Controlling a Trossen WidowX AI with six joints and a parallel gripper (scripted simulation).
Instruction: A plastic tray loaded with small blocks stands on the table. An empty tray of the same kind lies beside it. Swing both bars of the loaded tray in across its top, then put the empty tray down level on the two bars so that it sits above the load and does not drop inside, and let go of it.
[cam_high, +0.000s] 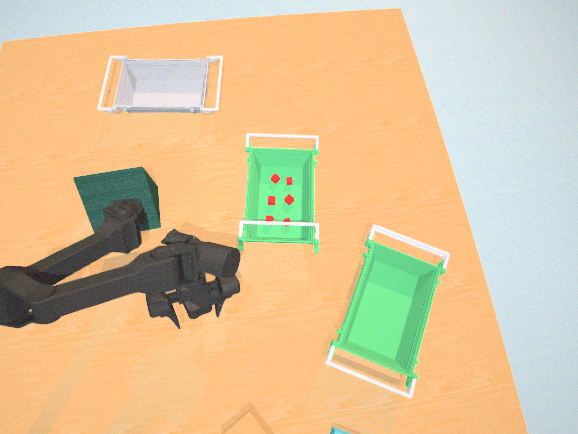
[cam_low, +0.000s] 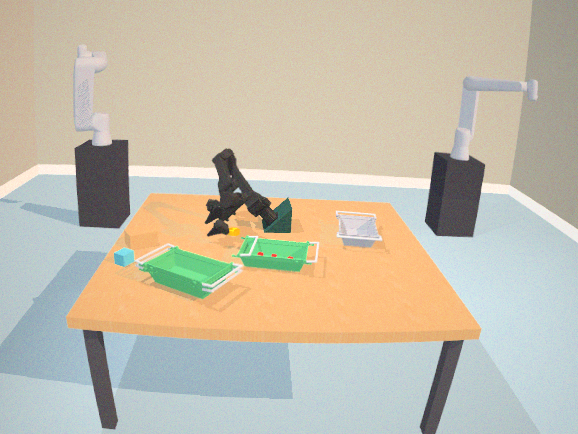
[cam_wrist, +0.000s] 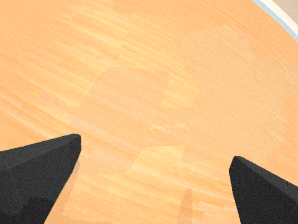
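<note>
Now: gripper tip 640 mm to the right of the grey tray, 80 mm past it and 10 mm below it. Also, from my gripper tip: yellow disc 110 mm to the left, 70 mm behind, 30 mm below; tan box 260 mm to the right, 100 mm ahead, 10 mm below; cyan cube 280 mm to the right, 280 mm ahead, 20 mm below.
</note>
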